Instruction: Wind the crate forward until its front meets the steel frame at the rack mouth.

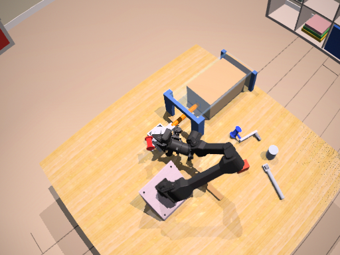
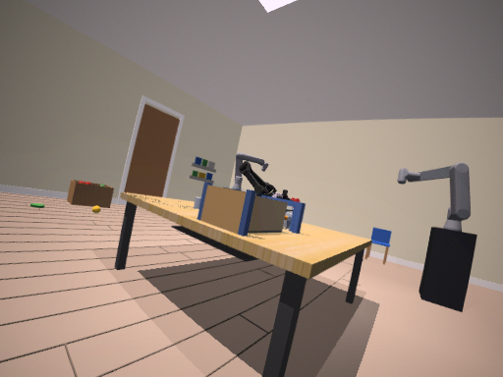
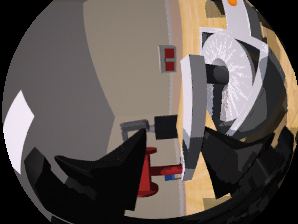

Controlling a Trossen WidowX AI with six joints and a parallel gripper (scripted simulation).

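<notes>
My gripper tip is 1 cm to the left of the crank handle and 1 cm above it. The rest, counted from my gripper tip: blue steel frame: 21 cm ahead, 3 cm below, 1 cm to the left; winch: 10 cm below, 3 cm ahead, 1 cm to the left; red knob: 4 cm behind, 3 cm to the right, 2 cm above.
</notes>
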